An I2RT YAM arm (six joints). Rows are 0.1 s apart.
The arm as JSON. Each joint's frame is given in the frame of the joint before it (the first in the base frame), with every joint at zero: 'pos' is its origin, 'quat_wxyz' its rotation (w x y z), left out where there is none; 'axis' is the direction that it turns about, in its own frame. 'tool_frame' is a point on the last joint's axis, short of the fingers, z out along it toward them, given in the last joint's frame.
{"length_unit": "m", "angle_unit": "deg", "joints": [
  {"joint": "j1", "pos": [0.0, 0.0, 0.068], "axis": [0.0, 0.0, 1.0]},
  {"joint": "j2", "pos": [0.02, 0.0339, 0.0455], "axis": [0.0, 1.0, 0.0]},
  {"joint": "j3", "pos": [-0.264, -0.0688, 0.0], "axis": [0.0, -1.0, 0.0]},
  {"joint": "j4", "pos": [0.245, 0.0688, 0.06], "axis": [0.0, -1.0, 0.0]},
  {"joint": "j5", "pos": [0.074, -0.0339, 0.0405], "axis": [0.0, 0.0, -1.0]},
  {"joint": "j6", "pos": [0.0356, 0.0, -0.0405], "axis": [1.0, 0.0, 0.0]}
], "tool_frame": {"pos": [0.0, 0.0, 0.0], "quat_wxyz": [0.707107, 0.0, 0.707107, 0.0]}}
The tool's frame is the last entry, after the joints.
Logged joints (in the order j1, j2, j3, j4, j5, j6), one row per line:
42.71 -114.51 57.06 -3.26 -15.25 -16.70
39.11 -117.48 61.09 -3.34 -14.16 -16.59
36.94 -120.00 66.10 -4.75 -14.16 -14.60
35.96 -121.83 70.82 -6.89 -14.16 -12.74
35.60 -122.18 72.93 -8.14 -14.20 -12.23
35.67 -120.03 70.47 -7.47 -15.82 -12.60
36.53 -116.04 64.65 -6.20 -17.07 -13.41
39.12 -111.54 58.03 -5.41 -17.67 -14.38
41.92 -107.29 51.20 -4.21 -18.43 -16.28
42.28 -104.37 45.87 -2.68 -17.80 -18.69
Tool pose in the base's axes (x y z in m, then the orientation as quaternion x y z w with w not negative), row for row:
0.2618 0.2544 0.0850 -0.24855 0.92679 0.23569 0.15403
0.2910 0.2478 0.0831 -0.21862 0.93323 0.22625 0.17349
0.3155 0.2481 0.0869 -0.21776 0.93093 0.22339 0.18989
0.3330 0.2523 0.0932 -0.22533 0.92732 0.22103 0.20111
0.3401 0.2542 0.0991 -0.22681 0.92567 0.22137 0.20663
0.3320 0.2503 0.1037 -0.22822 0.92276 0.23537 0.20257
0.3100 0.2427 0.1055 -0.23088 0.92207 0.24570 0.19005
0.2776 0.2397 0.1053 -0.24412 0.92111 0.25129 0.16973
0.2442 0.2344 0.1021 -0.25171 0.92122 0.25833 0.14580
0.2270 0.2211 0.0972 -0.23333 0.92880 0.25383 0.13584
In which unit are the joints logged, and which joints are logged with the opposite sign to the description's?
The joints are logged in degrees. Opposite sign: j2, j6.
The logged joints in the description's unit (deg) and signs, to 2 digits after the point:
42.71 114.51 57.06 -3.26 -15.25 16.70
39.11 117.48 61.09 -3.34 -14.16 16.59
36.94 120.00 66.10 -4.75 -14.16 14.60
35.96 121.83 70.82 -6.89 -14.16 12.74
35.60 122.18 72.93 -8.14 -14.20 12.23
35.67 120.03 70.47 -7.47 -15.82 12.60
36.53 116.04 64.65 -6.20 -17.07 13.41
39.12 111.54 58.03 -5.41 -17.67 14.38
41.92 107.29 51.20 -4.21 -18.43 16.28
42.28 104.37 45.87 -2.68 -17.80 18.69

